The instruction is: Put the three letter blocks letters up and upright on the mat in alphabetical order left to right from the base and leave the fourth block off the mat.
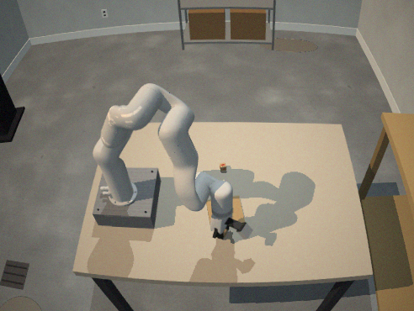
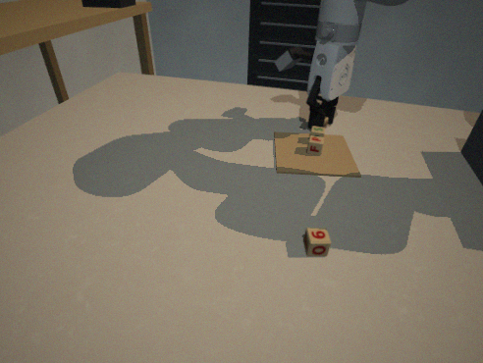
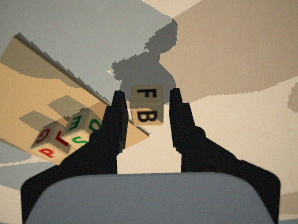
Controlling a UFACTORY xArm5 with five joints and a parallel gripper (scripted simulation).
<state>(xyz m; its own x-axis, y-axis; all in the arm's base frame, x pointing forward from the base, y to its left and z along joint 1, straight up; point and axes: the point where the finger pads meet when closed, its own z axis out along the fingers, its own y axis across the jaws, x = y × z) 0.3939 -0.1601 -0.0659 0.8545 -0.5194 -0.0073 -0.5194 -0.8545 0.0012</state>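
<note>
My gripper is now 2 cm short of the tan mat, 10 cm to the right of it and 2 cm above it. From my hand the other things lie so: green-marked block (1 cm ahead, 6 cm to the left, 1 cm below); then red-marked block (3 cm ahead, 34 cm to the left, 1 cm below).
</note>
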